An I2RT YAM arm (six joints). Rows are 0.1 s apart.
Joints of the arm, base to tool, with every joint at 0 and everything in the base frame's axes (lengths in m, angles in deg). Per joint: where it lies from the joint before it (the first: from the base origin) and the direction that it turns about. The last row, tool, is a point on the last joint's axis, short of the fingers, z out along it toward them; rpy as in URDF.
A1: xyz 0 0 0.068 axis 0 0 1
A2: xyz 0.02 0.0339 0.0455 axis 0 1 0
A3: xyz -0.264 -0.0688 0 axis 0 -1 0
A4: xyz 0.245 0.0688 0.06 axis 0 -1 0
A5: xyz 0.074 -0.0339 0.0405 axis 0 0 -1
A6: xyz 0.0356 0 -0.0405 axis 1 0 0
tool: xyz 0 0 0 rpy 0 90 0
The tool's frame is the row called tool.
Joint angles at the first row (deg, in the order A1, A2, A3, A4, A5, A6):
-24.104 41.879 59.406 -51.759 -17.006 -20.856
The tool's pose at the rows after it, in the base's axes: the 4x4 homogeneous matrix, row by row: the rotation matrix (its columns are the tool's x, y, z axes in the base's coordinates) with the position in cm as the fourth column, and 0 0 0 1 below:
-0.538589 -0.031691 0.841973 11.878; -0.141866 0.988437 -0.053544 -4.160; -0.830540 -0.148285 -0.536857 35.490; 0 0 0 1
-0.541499 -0.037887 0.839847 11.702; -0.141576 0.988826 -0.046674 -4.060; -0.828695 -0.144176 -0.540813 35.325; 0 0 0 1
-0.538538 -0.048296 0.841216 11.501; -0.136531 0.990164 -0.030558 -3.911; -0.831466 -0.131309 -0.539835 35.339; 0 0 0 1
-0.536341 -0.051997 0.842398 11.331; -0.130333 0.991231 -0.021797 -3.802; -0.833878 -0.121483 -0.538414 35.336; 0 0 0 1
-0.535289 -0.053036 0.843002 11.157; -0.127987 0.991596 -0.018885 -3.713; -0.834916 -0.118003 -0.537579 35.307; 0 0 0 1
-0.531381 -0.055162 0.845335 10.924; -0.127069 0.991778 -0.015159 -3.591; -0.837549 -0.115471 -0.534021 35.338; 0 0 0 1
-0.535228 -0.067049 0.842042 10.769; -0.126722 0.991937 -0.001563 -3.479; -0.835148 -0.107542 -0.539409 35.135; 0 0 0 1
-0.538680 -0.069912 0.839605 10.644; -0.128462 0.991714 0.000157 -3.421; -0.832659 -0.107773 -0.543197 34.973; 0 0 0 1
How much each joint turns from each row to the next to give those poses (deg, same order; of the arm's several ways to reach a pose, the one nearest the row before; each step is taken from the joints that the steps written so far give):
0.021 -1.179 -1.462 0.334 -0.133 -0.584
0.001 -0.444 -0.331 -0.469 -0.324 -0.099
-0.002 -0.392 0.042 -0.568 -0.921 0.259
0.000 -0.377 -0.037 -0.355 -0.513 0.357
-0.001 -0.419 -0.110 -0.290 -0.177 0.144
0.005 -0.543 -0.026 -0.318 -0.259 0.126
-0.002 -0.376 -0.343 -0.599 -0.676 -0.174
-0.001 -0.351 -0.325 -0.318 -0.036 -0.201

